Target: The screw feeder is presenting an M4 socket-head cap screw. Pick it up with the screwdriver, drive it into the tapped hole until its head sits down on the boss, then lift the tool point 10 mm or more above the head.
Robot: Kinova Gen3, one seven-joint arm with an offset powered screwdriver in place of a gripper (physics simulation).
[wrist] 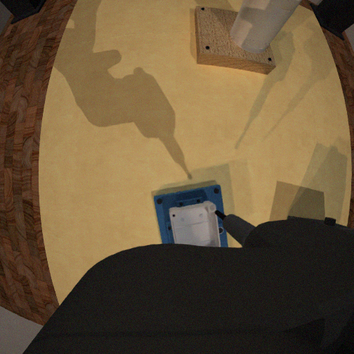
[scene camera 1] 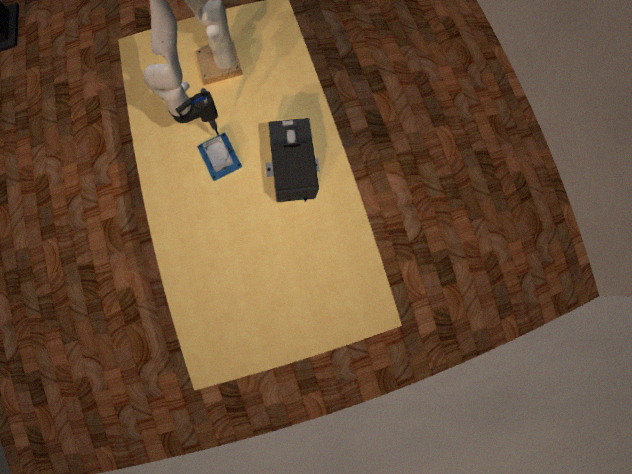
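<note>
The black screwdriver points down at the corner of a pale grey housing. In the wrist view its dark tip is beside the round corner boss, and a gap between them cannot be judged. The housing lies in a blue fixture plate. No screw can be made out at the tip or in the boss; they are too small and dark to tell. The black screw feeder stands to the right of the fixture in the scene view.
The fixture and feeder stand on a yellow mat. The white arm rises near a wooden base block behind the fixture. Shadows of the arm and tool fall on the mat. A dark box shows at the far left corner.
</note>
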